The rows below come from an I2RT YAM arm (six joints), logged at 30 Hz.
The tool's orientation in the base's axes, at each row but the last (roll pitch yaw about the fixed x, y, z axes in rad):
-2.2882 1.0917 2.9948
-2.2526 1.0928 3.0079
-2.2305 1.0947 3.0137
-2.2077 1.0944 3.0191
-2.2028 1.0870 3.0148
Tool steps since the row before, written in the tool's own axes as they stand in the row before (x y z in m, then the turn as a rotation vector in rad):
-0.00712 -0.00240 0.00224 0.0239 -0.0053 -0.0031
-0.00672 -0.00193 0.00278 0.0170 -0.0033 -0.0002
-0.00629 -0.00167 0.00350 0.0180 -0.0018 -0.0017
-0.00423 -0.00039 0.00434 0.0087 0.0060 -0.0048
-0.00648 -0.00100 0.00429 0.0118 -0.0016 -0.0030
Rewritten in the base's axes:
0.00247 -0.00367 0.00647 -0.0164 0.0013 -0.0184
0.00284 -0.00379 0.00585 -0.0104 -0.0005 -0.0139
0.00310 -0.00422 0.00521 -0.0103 0.0016 -0.0149
0.00347 -0.00418 0.00272 -0.0013 0.0076 -0.0086
0.00399 -0.00459 0.00493 -0.0079 0.0025 -0.0090

